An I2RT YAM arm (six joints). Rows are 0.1 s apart.
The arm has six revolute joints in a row. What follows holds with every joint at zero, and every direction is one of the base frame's. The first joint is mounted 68 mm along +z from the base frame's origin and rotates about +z. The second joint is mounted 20 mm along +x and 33.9 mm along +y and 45.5 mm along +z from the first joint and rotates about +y. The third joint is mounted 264 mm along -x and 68.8 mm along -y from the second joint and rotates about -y. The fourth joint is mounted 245 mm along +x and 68.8 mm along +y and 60 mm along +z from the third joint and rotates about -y. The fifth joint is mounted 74 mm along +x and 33.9 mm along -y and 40.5 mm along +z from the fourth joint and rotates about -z. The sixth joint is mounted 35.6 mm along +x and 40.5 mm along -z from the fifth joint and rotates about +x. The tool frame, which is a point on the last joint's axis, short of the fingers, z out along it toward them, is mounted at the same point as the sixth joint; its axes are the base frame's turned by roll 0, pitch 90 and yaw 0 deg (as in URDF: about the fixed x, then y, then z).
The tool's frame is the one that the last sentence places.
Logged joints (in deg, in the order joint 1, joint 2, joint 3, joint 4, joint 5, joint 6), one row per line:
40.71 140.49 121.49 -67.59 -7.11 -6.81
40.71 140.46 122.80 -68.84 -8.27 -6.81
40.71 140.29 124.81 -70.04 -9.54 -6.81
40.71 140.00 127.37 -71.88 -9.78 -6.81
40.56 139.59 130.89 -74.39 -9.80 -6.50
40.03 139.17 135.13 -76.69 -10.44 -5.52
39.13 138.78 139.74 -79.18 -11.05 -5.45
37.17 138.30 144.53 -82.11 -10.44 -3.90
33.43 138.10 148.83 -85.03 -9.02 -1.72
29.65 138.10 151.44 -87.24 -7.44 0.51
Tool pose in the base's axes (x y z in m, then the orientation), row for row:
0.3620 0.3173 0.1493 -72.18 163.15 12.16
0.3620 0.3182 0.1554 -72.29 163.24 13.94
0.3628 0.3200 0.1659 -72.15 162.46 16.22
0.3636 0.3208 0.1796 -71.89 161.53 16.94
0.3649 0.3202 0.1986 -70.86 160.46 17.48
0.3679 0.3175 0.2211 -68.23 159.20 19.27
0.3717 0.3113 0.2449 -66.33 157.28 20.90
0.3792 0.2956 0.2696 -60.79 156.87 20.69
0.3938 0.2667 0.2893 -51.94 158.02 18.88
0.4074 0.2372 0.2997 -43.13 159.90 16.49
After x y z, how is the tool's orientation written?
As a rotation vector, in degrees.
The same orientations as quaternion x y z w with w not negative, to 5 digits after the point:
-0.40363 0.91233 0.06800 0.01032
-0.40367 0.91155 0.07784 0.00808
-0.40417 0.91007 0.09086 0.01310
-0.40466 0.90924 0.09535 0.02081
-0.40177 0.90978 0.09911 0.03247
-0.39102 0.91237 0.11044 0.04995
-0.38476 0.91234 0.12123 0.07002
-0.35713 0.92158 0.12155 0.09146
-0.30839 0.93824 0.11210 0.10969
-0.25733 0.95402 0.09839 0.11811

